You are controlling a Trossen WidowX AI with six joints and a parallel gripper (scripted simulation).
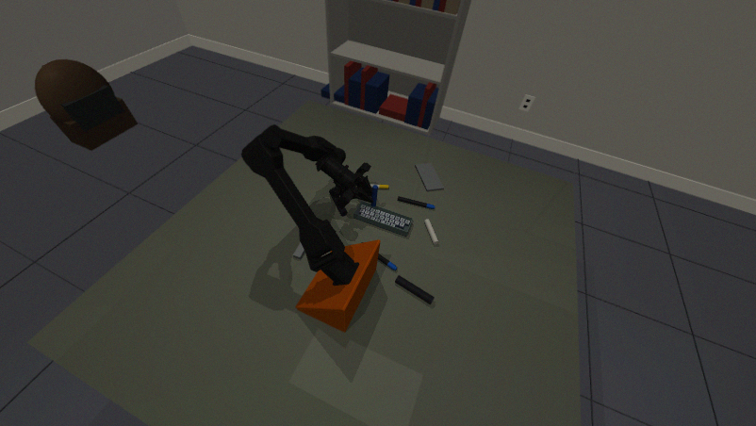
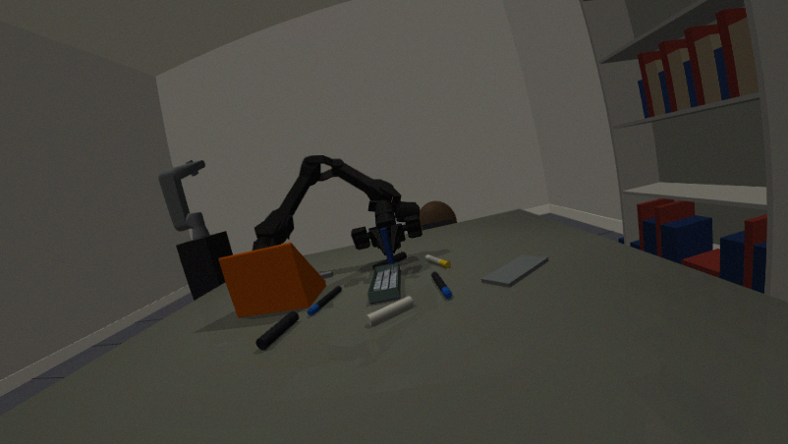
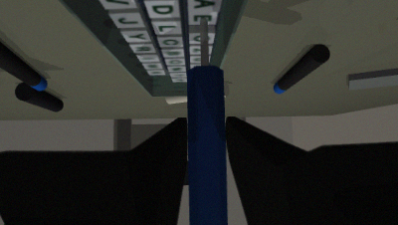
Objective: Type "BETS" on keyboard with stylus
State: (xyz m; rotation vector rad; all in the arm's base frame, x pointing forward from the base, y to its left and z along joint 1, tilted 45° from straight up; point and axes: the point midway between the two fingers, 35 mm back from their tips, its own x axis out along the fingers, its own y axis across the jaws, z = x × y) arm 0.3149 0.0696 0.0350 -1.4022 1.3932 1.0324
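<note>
Now: the white cylinder 22 cm to the right of my gripper tip and 6 cm below it. Also, from my gripper tip: blue stylus (1 cm below); then yellow-tipped marker (12 cm ahead, 6 cm below, 4 cm to the left); then grey slab (27 cm ahead, 14 cm to the right, 6 cm below).
</note>
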